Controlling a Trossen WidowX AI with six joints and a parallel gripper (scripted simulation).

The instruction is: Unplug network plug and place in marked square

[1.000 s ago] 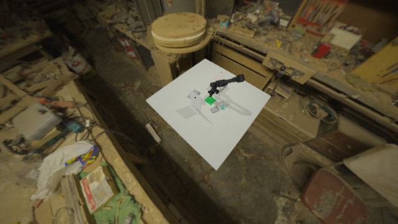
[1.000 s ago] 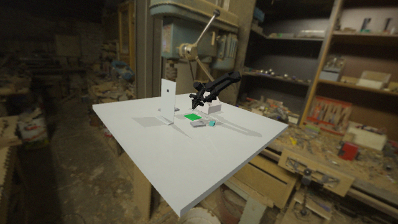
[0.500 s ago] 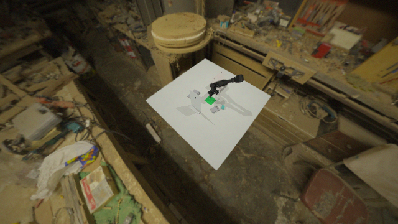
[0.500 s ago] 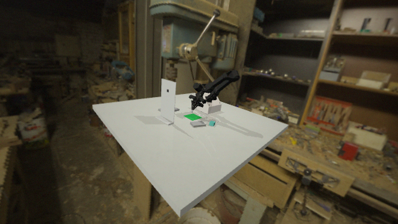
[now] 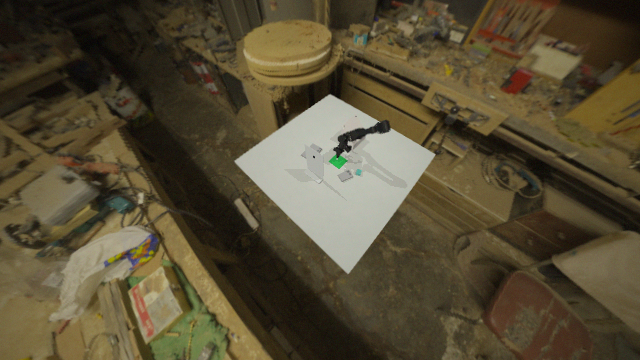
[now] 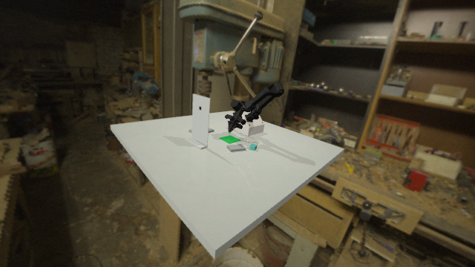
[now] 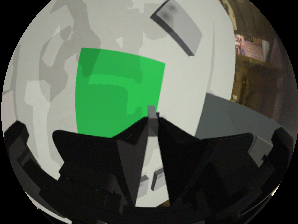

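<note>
The green marked square is 50 mm below my gripper tip and 10 mm behind it. From my gripper tip the other things lie so: white upright panel: 230 mm ahead, 90 mm above, 20 mm to the right; small teal block: 200 mm to the left, 60 mm behind, 40 mm below; network plug: right at my gripper tip.
</note>
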